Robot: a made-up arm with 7 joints.
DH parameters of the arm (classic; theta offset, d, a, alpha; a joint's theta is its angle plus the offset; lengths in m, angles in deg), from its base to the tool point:
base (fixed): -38.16 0 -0.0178 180
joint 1: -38.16 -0.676 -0.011 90
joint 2: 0 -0.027 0.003 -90
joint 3: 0 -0.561 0.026 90
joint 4: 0 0.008 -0.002 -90
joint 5: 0 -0.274 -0.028 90
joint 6: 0 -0.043 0.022 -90
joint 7: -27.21 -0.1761 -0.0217 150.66
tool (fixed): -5.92 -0.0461 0 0
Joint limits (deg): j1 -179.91..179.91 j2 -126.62..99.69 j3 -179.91..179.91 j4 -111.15..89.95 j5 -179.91..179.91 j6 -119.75..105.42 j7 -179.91..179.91
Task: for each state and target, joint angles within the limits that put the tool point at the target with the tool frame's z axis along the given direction. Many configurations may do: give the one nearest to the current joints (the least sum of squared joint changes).
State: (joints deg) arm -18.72 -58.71 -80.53 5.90 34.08 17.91 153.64
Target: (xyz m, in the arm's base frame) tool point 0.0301 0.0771 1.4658 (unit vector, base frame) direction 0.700 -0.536 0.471
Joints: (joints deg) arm -0.53 -22.54 -24.83 60.05 51.65 38.81 178.93
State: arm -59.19 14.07 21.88 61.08 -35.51 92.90 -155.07
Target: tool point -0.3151 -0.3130 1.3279 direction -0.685 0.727 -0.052
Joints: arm -68.26 -42.71 -23.84 34.02 -74.99 79.72 -162.23
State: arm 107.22 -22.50 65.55 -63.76 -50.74 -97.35 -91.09
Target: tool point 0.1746 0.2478 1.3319 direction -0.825 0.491 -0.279
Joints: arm 117.42 -3.55 59.68 -67.79 -78.15 -119.75 -81.32
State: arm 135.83 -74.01 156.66 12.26 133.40 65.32 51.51
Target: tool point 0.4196 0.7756 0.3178 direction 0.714 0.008 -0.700
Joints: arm 128.84 -103.47 149.27 36.77 141.22 38.91 39.73
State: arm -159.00 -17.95 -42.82 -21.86 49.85 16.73 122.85
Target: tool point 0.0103 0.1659 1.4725 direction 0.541 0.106 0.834
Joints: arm -142.79 29.35 -31.25 -51.43 47.45 -33.94 123.23
